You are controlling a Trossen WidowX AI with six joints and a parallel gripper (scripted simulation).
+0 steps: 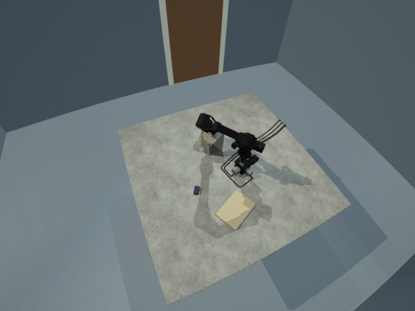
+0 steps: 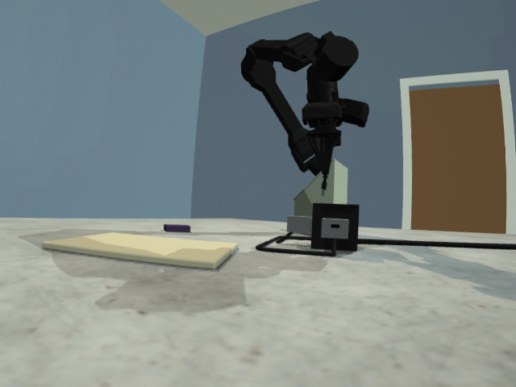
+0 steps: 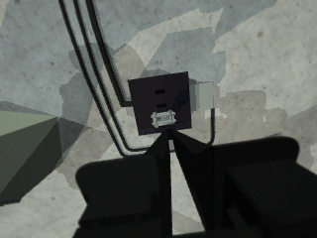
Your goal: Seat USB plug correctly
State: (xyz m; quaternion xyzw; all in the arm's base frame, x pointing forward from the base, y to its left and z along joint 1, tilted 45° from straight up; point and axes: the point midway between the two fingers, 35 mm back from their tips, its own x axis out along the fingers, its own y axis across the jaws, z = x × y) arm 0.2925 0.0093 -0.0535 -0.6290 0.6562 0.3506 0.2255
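My gripper tip is now 2 cm above the USB plug. From my gripper tip the other things lie so: purple block: 1 cm behind, 34 cm to the right, 12 cm below; then cream flat pad: 22 cm ahead, 19 cm to the right, 12 cm below.
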